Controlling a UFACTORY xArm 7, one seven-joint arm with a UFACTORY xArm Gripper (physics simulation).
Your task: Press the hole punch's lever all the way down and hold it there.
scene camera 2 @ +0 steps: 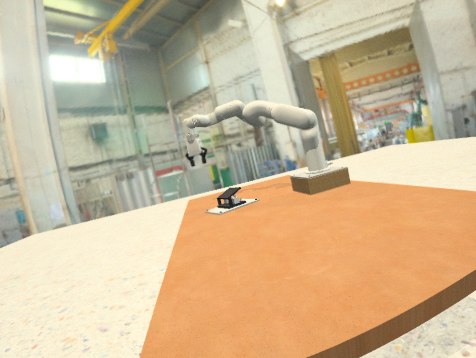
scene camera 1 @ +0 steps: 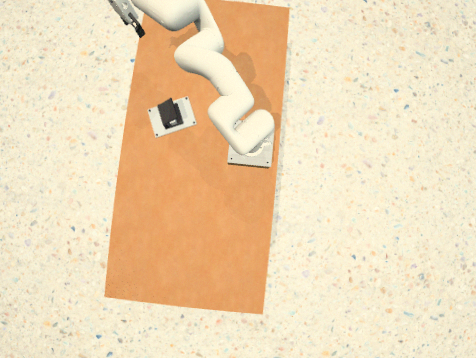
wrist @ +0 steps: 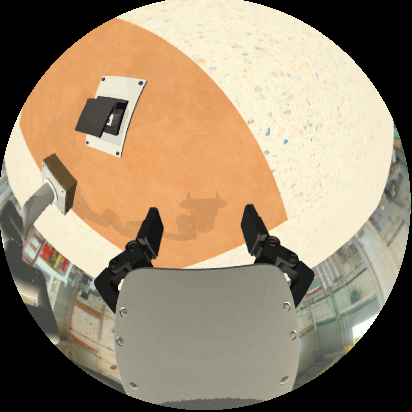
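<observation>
I can see a white plate (scene camera 1: 184, 105) (wrist: 128, 88), and the wrist view shows that plate as well. There's a black hole punch (wrist: 102, 114) here too, and you'd also see my gripper (wrist: 201, 216).
</observation>
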